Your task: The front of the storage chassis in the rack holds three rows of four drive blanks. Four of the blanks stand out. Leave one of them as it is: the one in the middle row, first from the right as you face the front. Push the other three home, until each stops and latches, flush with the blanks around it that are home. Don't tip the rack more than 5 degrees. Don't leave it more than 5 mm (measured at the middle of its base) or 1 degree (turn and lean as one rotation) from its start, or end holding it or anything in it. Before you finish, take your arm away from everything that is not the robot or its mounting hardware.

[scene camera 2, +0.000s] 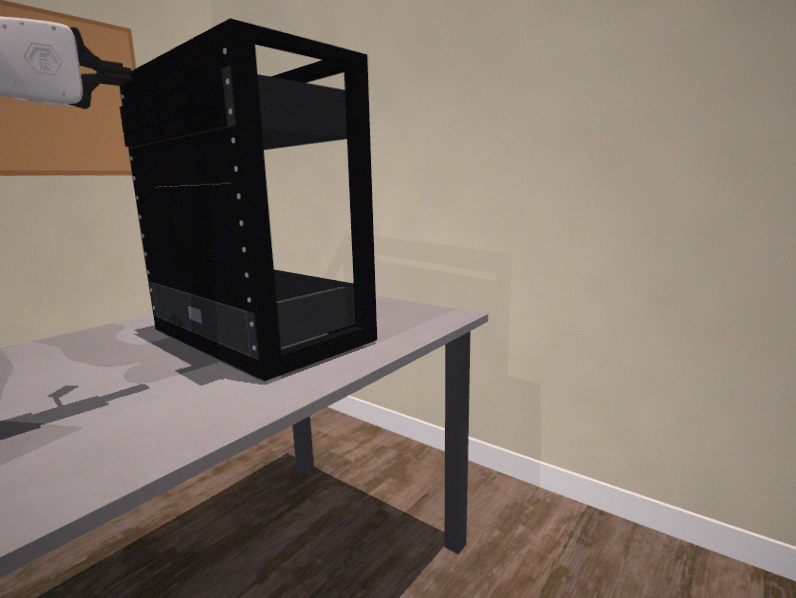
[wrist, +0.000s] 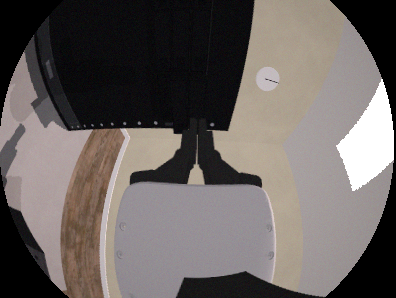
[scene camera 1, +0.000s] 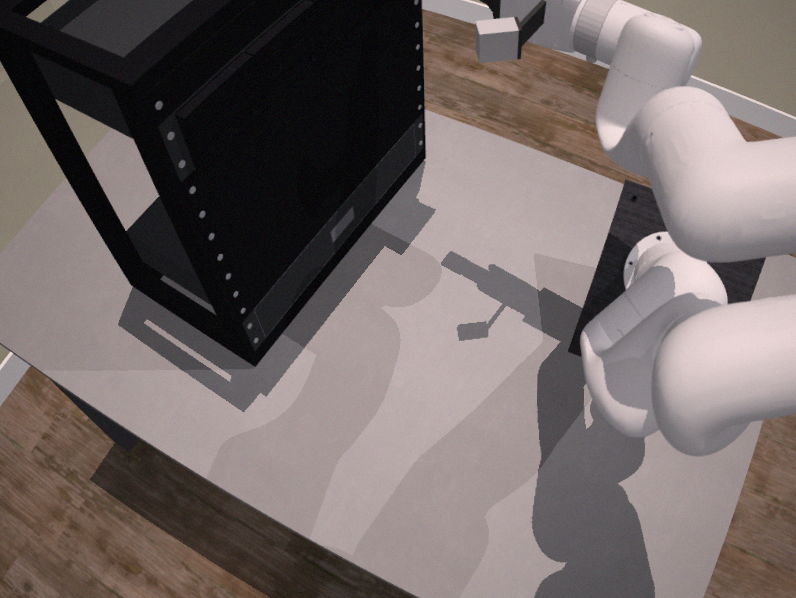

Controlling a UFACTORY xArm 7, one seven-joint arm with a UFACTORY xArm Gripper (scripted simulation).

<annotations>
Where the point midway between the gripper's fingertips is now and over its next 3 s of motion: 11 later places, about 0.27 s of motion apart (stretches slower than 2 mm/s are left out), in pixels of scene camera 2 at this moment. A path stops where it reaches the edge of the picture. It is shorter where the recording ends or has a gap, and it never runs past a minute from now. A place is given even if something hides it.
My gripper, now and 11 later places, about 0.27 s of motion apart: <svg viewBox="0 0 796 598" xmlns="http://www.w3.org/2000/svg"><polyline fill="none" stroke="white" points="128,75 133,72 140,73 162,77 170,77 170,77 173,78 176,78 179,78 180,79 185,79 186,79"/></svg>
</annotations>
